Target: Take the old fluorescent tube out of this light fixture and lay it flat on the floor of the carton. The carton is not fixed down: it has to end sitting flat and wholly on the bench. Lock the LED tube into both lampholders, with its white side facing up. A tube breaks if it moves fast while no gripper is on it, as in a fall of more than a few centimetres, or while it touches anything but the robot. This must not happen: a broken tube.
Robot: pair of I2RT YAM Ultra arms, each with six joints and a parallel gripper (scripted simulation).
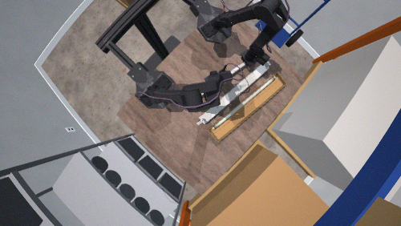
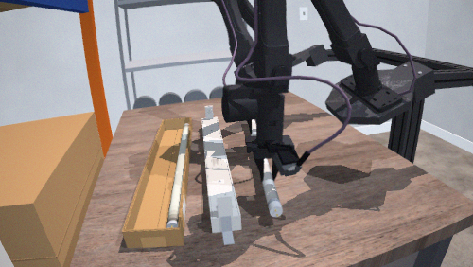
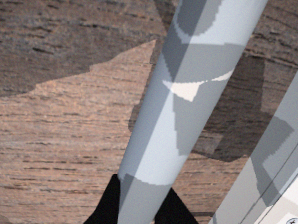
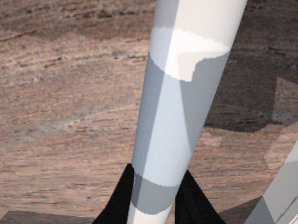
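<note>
My right gripper is now 120 mm to the right of the LED tube, 30 mm short of it and 10 mm above it. From my right hand the other things lie so: old fluorescent tube 250 mm ahead, 70 mm to the left, 30 mm below; then carton 280 mm ahead, 70 mm to the left, 20 mm below; then grey light fixture 150 mm ahead, 80 mm to the left, 10 mm above.
Right now my left hand is 17 cm to the left of the LED tube, 4 cm past it and 1 cm above it. From my left hand the other things lie so: old fluorescent tube 21 cm to the right, 18 cm ahead, 3 cm below; carton 22 cm to the right, 22 cm ahead, 2 cm below; grey light fixture 20 cm to the right, 8 cm ahead, 1 cm above.
</note>
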